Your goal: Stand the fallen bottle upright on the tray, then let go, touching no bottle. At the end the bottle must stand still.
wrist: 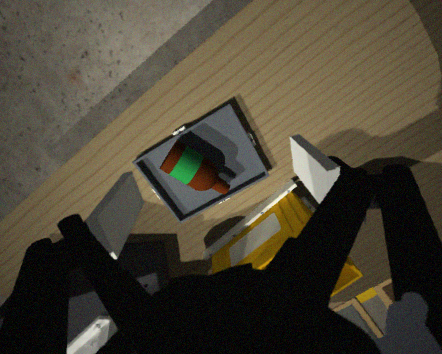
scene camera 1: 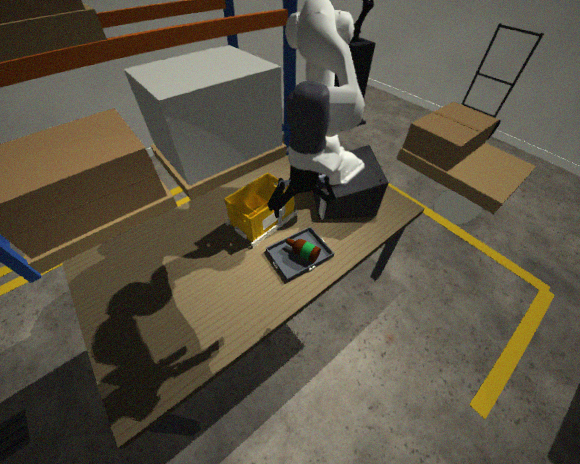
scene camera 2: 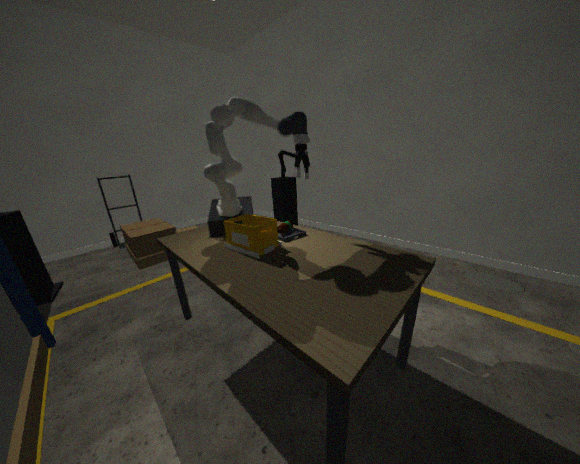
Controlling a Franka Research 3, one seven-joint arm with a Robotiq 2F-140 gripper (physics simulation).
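Note:
A brown bottle with a green band [scene camera 1: 307,251] [scene camera 2: 286,227] [wrist: 187,165] lies on its side on the grey tray [scene camera 1: 290,271] [scene camera 2: 296,235] [wrist: 231,118]. In the wrist view its neck points to the lower right, and in scene camera 1 towards the upper left, on the crate's side. The bottle is partly hidden behind the crate in scene camera 2. My gripper [scene camera 1: 299,211] [scene camera 2: 303,175] [wrist: 213,171] is open and empty. It hangs well above the table, with its fingers apart and pointing down, and touches neither bottle nor tray.
A yellow divided crate [scene camera 1: 242,221] [scene camera 2: 262,241] [wrist: 295,210] stands close beside the tray, on the neck side. The arm's black base block [scene camera 1: 357,197] stands at the table's far end. The table's long edge runs near the tray's other side.

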